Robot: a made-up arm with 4 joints.
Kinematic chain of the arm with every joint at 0, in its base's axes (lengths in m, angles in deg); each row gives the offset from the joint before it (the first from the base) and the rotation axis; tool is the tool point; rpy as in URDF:
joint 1: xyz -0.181 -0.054 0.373 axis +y
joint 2: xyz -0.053 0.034 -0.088 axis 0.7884 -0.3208 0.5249
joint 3: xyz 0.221 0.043 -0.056 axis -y
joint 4: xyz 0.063 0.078 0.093 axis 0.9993 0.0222 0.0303
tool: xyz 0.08 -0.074 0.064 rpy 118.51 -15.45 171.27
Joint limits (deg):
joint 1: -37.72..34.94
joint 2: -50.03..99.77
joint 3: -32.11..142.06
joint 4: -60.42..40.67
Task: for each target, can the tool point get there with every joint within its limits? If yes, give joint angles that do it. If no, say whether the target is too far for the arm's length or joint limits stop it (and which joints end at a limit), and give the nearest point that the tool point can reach.
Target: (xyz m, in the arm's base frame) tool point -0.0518 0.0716 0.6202
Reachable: yes | joints -20.73 42.41 3.40 -33.55
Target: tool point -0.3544 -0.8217 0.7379
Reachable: no: too far | nearest point -0.2668 -0.1538 0.5536 | short by 0.698 m
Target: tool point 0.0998 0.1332 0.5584
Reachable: yes | joints -22.34 17.41 -18.95 -47.59
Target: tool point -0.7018 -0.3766 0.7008
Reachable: no: too far | nearest point -0.3150 -0.1294 0.5860 | short by 0.473 m
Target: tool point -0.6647 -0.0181 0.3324
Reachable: no: joint limits stop it (at a limit: joint 2, joint 4) | nearest point -0.3685 0.0322 0.3573 | short by 0.301 m
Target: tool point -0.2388 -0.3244 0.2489
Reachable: no: joint limits stop it (at a limit: joint 1, joint 2) | nearest point -0.2756 -0.1301 0.3553 | short by 0.225 m
